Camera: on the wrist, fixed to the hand. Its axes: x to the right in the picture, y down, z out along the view.
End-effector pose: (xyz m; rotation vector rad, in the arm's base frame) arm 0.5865 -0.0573 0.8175 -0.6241 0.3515 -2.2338
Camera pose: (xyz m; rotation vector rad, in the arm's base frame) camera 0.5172 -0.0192 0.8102 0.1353 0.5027 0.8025
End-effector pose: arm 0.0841 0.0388 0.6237 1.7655 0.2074 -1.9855
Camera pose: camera 0.0959 0.1119 0.5949 0.0796 -1.3993 0.3896
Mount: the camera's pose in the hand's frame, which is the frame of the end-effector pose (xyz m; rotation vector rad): 0.0093 -0.0645 -0.0454 -0.0703 -0.2059 3.0890
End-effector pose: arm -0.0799 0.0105 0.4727 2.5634 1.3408 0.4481
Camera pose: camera -0.1404 0.0566 0.4956 -1.4236 2.5686 -0.1848
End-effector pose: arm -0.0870 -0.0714 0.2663 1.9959 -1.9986 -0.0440
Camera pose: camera -0.0132 -0.0732 0.2957 2.1382 2.2503 -0.2953
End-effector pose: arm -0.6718 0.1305 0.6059 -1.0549 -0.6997 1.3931
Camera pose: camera -0.6023 0.1398 0.6432 0.6534 -0.9043 -1.4385
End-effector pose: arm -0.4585 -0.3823 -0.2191 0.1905 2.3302 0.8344
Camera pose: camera -0.4890 -0.4535 -0.2368 -2.4546 0.2211 -0.9404
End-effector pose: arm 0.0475 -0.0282 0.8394 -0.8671 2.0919 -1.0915
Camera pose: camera 0.0245 -0.0435 0.9139 1.8367 0.8202 0.8315
